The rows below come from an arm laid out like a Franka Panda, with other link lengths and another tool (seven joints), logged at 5 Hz.
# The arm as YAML. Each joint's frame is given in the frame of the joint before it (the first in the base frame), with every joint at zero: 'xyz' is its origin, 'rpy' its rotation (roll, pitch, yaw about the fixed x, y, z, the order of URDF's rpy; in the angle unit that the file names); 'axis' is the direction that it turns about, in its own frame. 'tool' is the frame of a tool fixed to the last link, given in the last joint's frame.
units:
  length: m
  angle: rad
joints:
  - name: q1
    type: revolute
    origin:
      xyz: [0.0, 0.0, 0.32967]
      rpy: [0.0, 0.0, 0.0]
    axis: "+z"
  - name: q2
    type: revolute
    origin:
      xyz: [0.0, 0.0, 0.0]
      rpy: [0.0, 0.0, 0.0]
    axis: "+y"
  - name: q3
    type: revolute
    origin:
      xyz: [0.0, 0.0, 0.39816]
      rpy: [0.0, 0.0, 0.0]
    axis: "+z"
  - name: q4
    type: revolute
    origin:
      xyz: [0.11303, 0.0, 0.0]
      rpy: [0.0, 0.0, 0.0]
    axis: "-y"
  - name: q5
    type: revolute
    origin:
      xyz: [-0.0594, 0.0, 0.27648]
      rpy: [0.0, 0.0, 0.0]
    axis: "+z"
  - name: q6
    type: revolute
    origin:
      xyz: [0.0, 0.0, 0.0]
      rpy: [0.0, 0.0, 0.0]
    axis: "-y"
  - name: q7
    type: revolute
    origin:
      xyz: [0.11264, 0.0, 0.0]
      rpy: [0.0, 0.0, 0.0]
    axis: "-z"
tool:
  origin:
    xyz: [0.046, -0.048, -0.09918]
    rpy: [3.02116, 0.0, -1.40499]
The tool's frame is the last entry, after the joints.
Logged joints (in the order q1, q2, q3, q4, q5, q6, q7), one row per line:
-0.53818, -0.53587, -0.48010, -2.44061, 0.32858, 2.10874, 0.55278
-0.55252, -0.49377, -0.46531, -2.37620, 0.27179, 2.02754, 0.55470
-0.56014, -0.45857, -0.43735, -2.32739, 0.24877, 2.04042, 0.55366
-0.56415, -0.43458, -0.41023, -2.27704, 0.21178, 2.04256, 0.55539
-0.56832, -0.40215, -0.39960, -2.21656, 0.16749, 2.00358, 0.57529
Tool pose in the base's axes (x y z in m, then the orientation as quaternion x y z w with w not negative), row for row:
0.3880, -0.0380, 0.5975, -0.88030, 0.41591, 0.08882, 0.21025
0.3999, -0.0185, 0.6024, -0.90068, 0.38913, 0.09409, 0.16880
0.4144, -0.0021, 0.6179, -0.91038, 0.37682, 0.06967, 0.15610
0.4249, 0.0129, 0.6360, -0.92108, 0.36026, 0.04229, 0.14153
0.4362, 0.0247, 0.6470, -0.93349, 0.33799, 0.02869, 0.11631
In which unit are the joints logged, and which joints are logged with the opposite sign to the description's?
The joints are logged in radians. Opposite sign: q1, q7.
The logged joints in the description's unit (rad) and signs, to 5 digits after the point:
0.53818, -0.53587, -0.48010, -2.44061, 0.32858, 2.10874, -0.55278
0.55252, -0.49377, -0.46531, -2.37620, 0.27179, 2.02754, -0.55470
0.56014, -0.45857, -0.43735, -2.32739, 0.24877, 2.04042, -0.55366
0.56415, -0.43458, -0.41023, -2.27704, 0.21178, 2.04256, -0.55539
0.56832, -0.40215, -0.39960, -2.21656, 0.16749, 2.00358, -0.57529

